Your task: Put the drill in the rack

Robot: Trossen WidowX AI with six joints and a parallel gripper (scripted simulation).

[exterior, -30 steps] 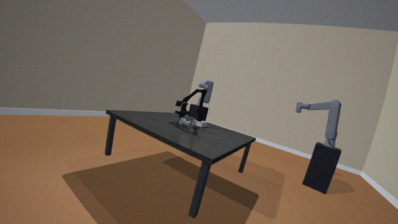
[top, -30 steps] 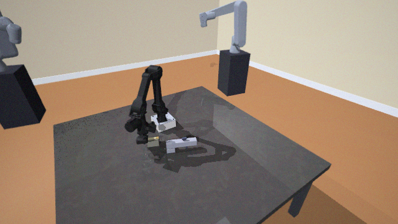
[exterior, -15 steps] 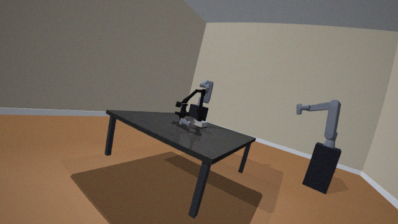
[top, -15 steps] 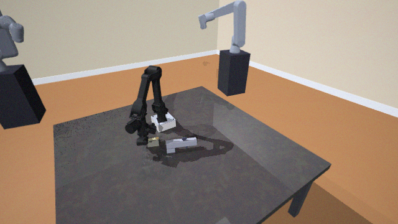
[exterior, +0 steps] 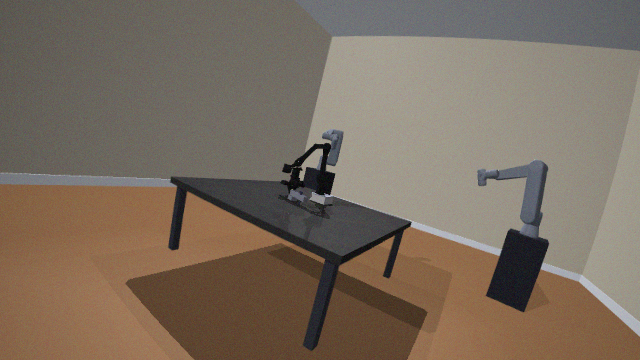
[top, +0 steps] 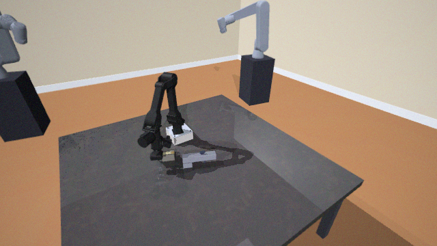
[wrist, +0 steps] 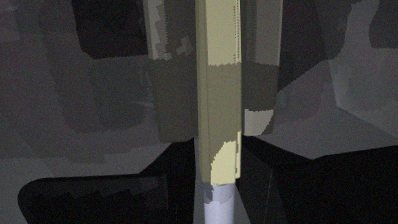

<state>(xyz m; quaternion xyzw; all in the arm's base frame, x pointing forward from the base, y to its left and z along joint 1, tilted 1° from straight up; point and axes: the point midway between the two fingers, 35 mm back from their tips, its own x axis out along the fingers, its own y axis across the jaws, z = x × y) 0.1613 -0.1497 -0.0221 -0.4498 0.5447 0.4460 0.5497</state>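
Right now my gripper tip is 40 mm to the right of the drill, 40 mm below it and 10 mm short of it. From my gripper tip the other things lie so: small key 230 mm to the left, 120 mm ahead, 50 mm above; then rack 50 mm to the left, 10 mm ahead, 10 mm above; then grey housing block 200 mm to the left, 120 mm ahead, 40 mm above.
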